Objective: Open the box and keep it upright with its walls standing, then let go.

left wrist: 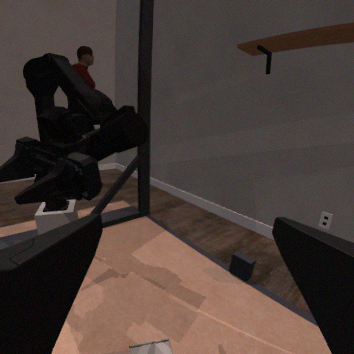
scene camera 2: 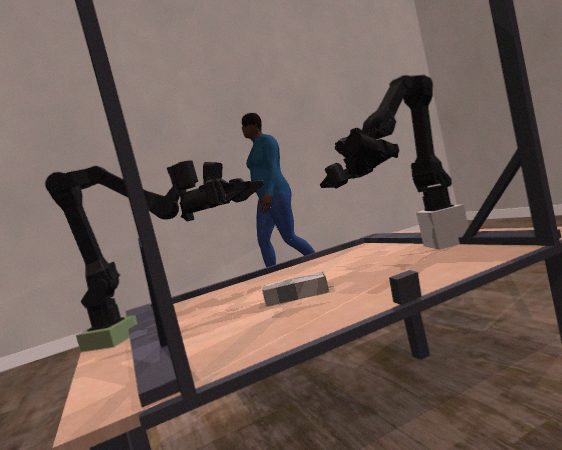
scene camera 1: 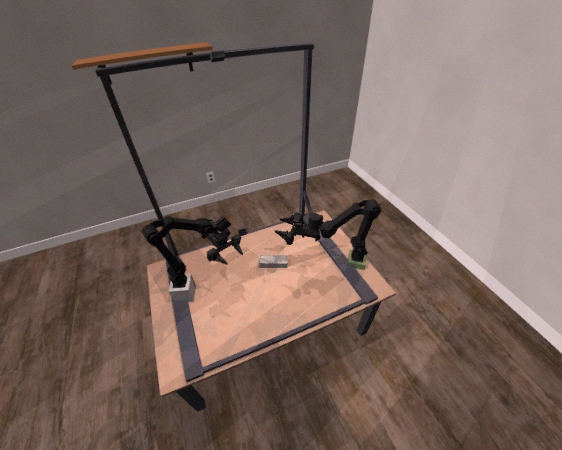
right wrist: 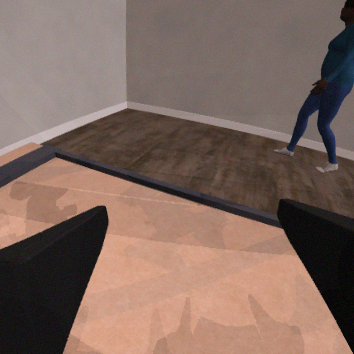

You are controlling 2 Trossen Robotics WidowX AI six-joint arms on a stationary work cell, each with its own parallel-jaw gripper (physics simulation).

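Places are measured from the left arm's base along level axes (x right, y down, z ahead), in millimetres.
Pixels of known places: left gripper, fingertip midpoint: (left wrist: 189,224) (scene camera 2: 257,182) (scene camera 1: 277,225); right gripper, fingertip midpoint: (left wrist: 0,189) (scene camera 2: 329,182) (scene camera 1: 235,259) (right wrist: 193,210); left arm's base, link origin: (scene camera 2: 106,324) (scene camera 1: 357,257); right arm's base, link origin: (left wrist: 56,206) (scene camera 2: 439,208) (scene camera 1: 180,282).
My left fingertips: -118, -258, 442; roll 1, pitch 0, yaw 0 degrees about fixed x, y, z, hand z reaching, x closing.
Observation:
For each thing: its middle in the pictures, then the offset to it from my left fingertips, as dx, dy, dz. Level surfaces: height alone.
- box, body centre: (scene camera 2: 295,288) (scene camera 1: 273,261) -16, +281, +26
- wooden table, surface height: dy +302
- small dark block, body centre: (scene camera 2: 405,287) (left wrist: 241,265) +165, +271, +293
The box (scene camera 1: 273,261) (scene camera 2: 295,289) is a small, low grey-and-white block lying near the middle of the table. Whether its lid is closed is too small to tell. Its edge (left wrist: 151,348) shows at the bottom of the left wrist view; it does not show in the right wrist view. My left gripper (scene camera 1: 279,225) (scene camera 2: 261,184) (left wrist: 189,224) is open and empty, above the table, behind the box in scene camera 1. My right gripper (scene camera 1: 233,258) (right wrist: 193,210) is open and empty, above the table to the left of the box in scene camera 1. Neither touches the box.
The wooden table (scene camera 1: 235,330) carries a dark frame with tall posts (scene camera 1: 305,130) (scene camera 2: 112,115). A small dark block (scene camera 2: 405,287) (left wrist: 242,266) sits on the frame's edge rail. A person in blue (scene camera 2: 270,165) (right wrist: 340,65) stands beyond the table.

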